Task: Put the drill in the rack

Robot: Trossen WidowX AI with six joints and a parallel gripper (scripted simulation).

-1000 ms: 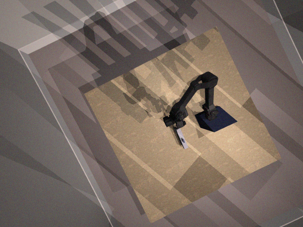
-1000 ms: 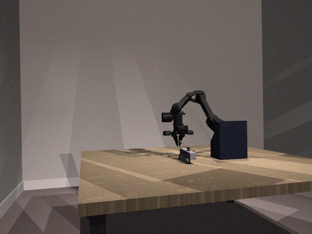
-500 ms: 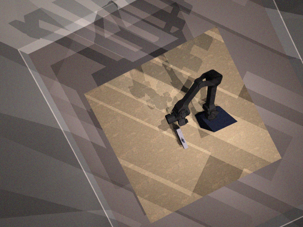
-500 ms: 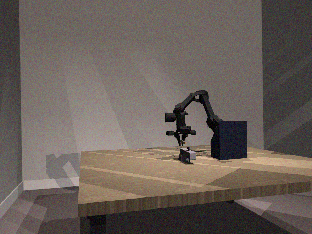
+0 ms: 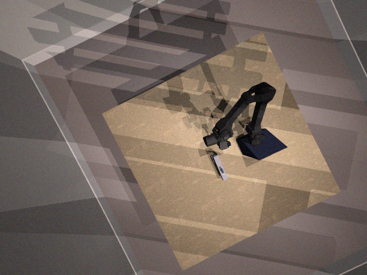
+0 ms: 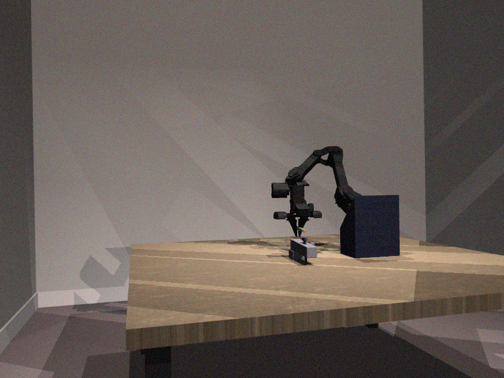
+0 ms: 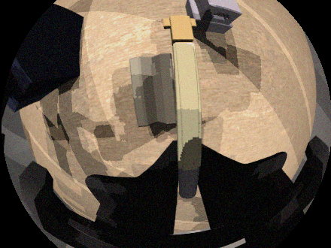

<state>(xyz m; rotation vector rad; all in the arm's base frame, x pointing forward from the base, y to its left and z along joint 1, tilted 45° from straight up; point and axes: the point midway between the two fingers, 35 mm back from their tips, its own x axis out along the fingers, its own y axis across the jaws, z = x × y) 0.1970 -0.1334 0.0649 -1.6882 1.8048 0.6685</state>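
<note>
Now: gripper tip 50 mm to the right of the small grey rack, 40 mm above it and 20 mm past it. Also, from my gripper tip: thin dark stub (240 mm to the left, 70 mm ahead, 10 mm below); light grey block (210 mm to the left, 70 mm ahead, 20 mm below); drill (40 mm to the left, 30 mm above).
</note>
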